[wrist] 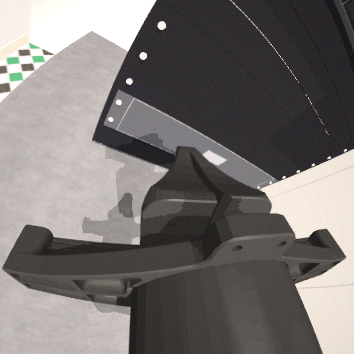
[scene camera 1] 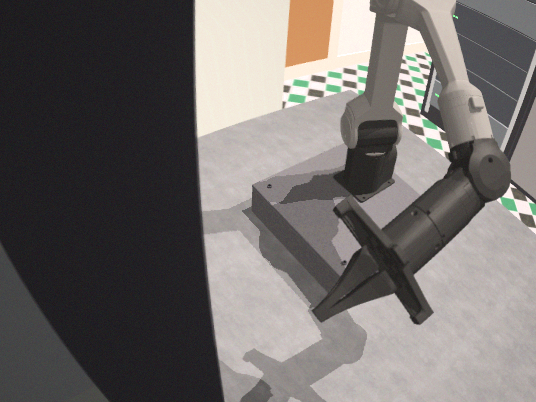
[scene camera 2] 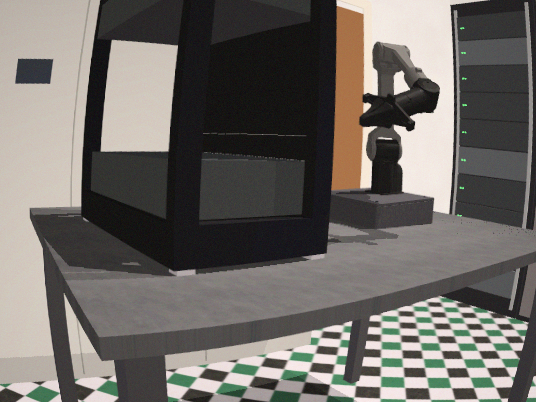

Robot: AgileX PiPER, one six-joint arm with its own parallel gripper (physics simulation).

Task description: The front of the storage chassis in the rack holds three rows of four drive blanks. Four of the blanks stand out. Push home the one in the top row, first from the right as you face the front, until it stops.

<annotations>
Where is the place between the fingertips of the gripper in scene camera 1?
At 316, 316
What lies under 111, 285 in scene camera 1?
A rack.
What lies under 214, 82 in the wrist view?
A rack.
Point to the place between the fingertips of the gripper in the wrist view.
183, 157
</annotations>
